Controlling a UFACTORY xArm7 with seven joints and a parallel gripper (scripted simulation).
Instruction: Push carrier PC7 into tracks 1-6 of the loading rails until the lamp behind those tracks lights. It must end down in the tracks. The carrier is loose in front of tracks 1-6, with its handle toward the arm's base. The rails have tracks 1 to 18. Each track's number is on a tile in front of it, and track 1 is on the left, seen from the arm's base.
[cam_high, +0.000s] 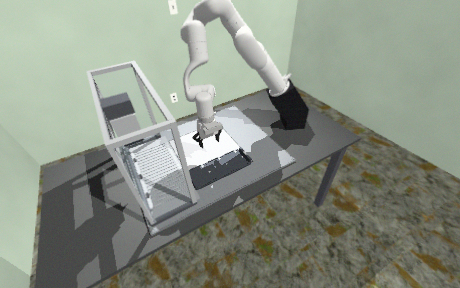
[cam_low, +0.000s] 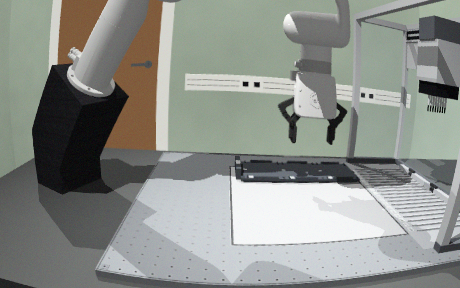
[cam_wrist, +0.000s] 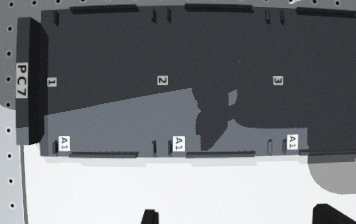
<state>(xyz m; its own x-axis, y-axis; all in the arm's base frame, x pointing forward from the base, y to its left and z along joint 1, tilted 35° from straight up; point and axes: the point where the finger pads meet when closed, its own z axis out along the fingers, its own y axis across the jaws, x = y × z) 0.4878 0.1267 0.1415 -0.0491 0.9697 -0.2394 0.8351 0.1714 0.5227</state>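
My hand is 10 cm above the carrier PC7, 9 cm to the right of it and 1 cm past it. Also, from my hand: pipetting head 34 cm ahead, 23 cm above, 4 cm to the right; frame post 33 cm to the right, 22 cm ahead, 13 cm above.
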